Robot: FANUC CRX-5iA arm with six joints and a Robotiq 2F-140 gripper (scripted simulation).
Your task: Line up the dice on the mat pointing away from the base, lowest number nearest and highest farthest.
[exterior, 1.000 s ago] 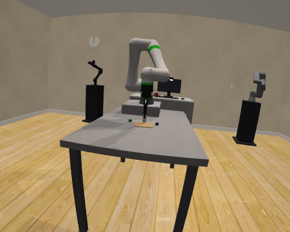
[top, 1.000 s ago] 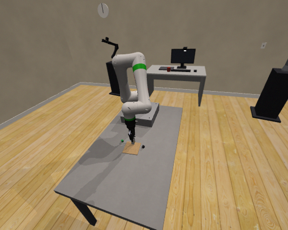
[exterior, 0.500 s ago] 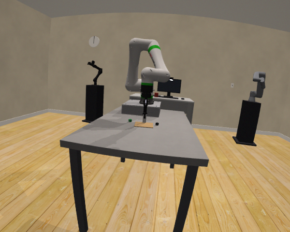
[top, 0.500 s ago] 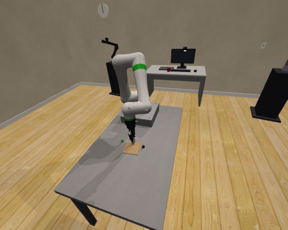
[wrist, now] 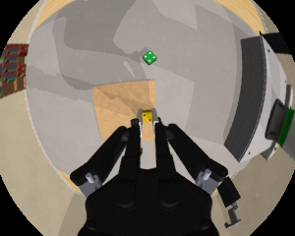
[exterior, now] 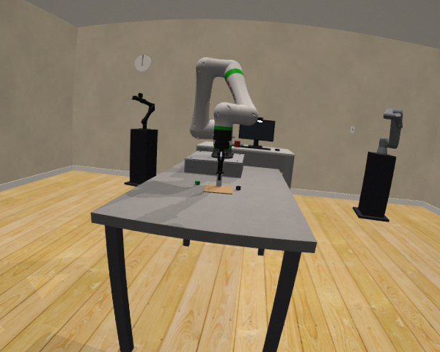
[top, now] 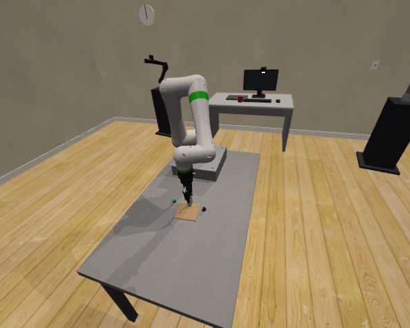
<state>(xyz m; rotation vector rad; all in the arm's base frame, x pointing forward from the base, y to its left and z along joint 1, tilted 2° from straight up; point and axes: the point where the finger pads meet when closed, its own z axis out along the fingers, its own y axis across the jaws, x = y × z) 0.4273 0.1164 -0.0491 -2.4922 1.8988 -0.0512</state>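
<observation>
Right now my hand is 2 cm above the yellow die. Also, from my hand: tan mat 5 cm ahead, 1 cm to the left, 4 cm below; green die 2 cm ahead, 11 cm to the right, 3 cm below; black die 11 cm to the left, 3 cm below.
</observation>
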